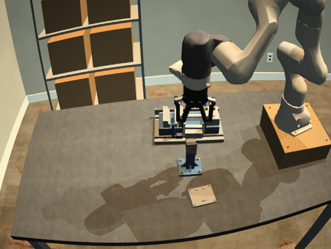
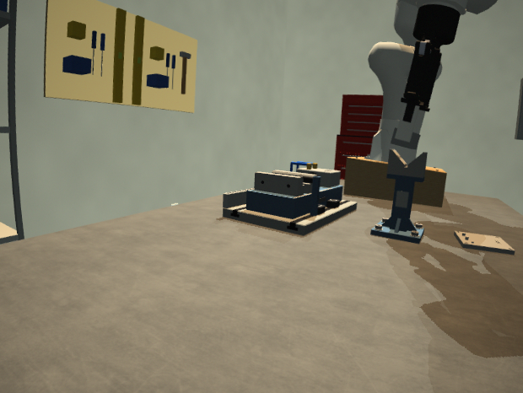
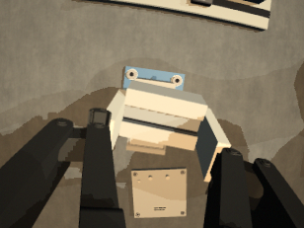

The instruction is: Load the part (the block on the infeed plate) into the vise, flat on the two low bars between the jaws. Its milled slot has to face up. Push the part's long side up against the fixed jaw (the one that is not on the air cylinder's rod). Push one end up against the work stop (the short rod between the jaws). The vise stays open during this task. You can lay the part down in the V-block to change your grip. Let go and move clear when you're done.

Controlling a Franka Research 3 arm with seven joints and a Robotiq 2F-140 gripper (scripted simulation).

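Right now the part is 20 mm below my hand. Round my hand: infeed plate (160 mm to the left, 200 mm below); then work stop rod (40 mm ahead, 190 mm to the right, 120 mm below); then cylinder rod (60 mm behind, 220 mm to the right, 130 mm below).
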